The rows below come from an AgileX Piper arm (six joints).
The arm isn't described. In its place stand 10 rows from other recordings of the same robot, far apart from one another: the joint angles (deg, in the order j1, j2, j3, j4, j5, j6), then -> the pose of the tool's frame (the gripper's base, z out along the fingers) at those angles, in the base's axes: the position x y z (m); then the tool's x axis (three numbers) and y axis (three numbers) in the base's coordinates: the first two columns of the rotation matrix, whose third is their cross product.
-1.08 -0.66 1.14 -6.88 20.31 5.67 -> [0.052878, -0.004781, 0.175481, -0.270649, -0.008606, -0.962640, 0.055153, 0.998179, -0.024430]
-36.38 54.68 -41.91 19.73 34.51 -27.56 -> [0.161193, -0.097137, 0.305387, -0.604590, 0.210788, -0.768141, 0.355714, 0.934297, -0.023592]
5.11 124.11 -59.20 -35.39 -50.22 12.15 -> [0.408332, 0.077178, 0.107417, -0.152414, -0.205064, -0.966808, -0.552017, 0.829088, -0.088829]
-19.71 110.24 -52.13 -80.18 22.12 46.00 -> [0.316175, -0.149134, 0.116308, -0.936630, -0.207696, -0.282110, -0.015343, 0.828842, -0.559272]
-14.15 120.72 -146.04 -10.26 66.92 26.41 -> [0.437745, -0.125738, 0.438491, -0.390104, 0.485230, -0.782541, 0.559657, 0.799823, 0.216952]
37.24 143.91 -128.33 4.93 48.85 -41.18 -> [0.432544, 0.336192, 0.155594, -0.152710, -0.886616, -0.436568, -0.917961, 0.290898, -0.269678]
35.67 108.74 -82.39 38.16 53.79 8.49 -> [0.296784, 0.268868, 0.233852, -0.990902, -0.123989, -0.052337, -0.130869, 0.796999, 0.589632]
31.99 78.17 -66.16 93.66 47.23 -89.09 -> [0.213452, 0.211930, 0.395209, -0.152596, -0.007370, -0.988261, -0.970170, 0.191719, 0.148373]
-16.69 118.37 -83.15 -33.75 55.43 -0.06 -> [0.379958, -0.157382, 0.166083, -0.999513, -0.030333, 0.007344, -0.030133, 0.876727, -0.480043]
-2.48 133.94 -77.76 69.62 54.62 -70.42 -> [0.413592, 0.051703, 0.060709, -0.917544, -0.106616, -0.383074, -0.357230, 0.644134, 0.676371]
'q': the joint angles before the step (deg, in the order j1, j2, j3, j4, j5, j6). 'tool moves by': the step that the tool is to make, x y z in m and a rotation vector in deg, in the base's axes. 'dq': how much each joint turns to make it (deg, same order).
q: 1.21 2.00 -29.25 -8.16 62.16 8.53
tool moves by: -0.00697 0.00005 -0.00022 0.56 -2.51 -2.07
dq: -1.72 -2.43 0.00 -0.05 0.00 0.67
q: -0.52 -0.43 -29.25 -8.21 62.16 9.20
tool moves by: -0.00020 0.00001 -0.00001 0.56 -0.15 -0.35
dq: -0.06 -0.07 0.00 0.00 0.00 0.64
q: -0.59 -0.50 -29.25 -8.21 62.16 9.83
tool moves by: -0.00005 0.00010 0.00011 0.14 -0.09 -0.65
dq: -0.58 0.01 0.00 0.00 -0.07 0.17
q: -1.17 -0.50 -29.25 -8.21 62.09 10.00
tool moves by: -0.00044 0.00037 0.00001 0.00 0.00 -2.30
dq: -2.30 0.00 0.00 0.00 0.00 0.00
